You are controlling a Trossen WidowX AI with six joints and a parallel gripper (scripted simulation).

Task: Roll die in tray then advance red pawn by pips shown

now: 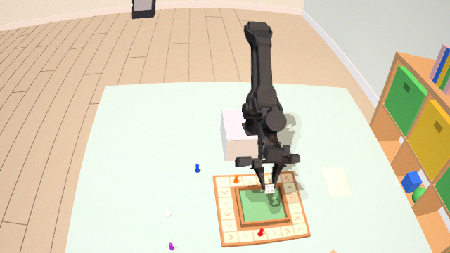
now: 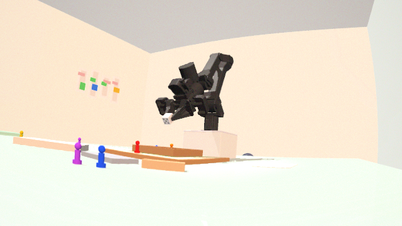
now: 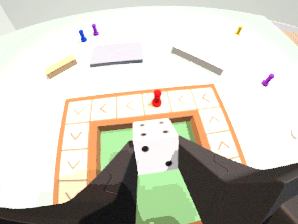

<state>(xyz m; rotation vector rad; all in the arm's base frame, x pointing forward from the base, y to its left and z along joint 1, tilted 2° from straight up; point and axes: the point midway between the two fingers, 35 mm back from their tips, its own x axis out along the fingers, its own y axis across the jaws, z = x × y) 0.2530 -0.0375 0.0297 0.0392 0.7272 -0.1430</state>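
The white die lies right at my gripper tip. Round my gripper tip: green tray: 11 cm below, 1 cm behind; then orange pawn: 13 cm behind, 9 cm below, 5 cm to the right; then red pawn: 10 cm ahead, 9 cm below, 4 cm to the right.
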